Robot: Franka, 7 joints.
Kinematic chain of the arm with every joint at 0, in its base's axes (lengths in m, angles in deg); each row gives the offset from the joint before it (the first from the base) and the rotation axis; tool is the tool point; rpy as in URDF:
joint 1: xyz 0 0 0.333 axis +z
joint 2: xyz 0 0 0 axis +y
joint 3: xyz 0 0 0.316 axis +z
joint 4: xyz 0.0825 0 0 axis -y
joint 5: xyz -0.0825 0 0.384 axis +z
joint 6: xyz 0 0 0 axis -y
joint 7: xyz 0.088 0 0 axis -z
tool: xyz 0 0 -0.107 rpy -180 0 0
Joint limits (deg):
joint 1: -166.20..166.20
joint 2: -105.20..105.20
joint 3: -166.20..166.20
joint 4: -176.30..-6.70
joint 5: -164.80..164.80
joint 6: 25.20..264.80
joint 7: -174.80..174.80
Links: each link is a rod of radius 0.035 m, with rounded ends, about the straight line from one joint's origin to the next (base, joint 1, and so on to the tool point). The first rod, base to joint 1, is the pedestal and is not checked.
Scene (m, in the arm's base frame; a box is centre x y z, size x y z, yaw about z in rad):
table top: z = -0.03
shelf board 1: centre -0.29 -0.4 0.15 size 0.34 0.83 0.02 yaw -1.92
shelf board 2: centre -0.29 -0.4 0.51 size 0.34 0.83 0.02 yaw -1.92
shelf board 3: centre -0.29 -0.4 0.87 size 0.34 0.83 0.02 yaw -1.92
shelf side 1: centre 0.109 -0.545 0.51 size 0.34 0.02 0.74 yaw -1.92
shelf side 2: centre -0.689 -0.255 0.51 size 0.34 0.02 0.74 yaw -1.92
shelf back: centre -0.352 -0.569 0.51 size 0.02 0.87 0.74 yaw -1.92
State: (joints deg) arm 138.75 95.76 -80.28 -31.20 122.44 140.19 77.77
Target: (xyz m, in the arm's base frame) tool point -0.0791 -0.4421 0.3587
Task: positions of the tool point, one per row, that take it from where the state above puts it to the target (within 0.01 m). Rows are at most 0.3 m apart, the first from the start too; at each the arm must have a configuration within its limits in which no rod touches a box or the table.
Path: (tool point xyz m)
1: -0.1557 0.8151 0.2122
2: 0.1109 0.7933 0.2221
3: 0.3422 0.6767 0.2331
4: 0.5041 0.4895 0.2456
5: 0.5764 0.2675 0.2595
6: 0.5562 0.0513 0.2751
7: 0.4579 -0.1227 0.2926
8: 0.3099 -0.2279 0.3125
9: 0.1477 -0.2537 0.3345
10: 0.0069 -0.2058 0.3587
11: 0.0002 -0.2687 0.3520
12: -0.0162 -0.3312 0.3497
13: -0.0427 -0.3901 0.3521
14: -0.0791 -0.4421 0.3587

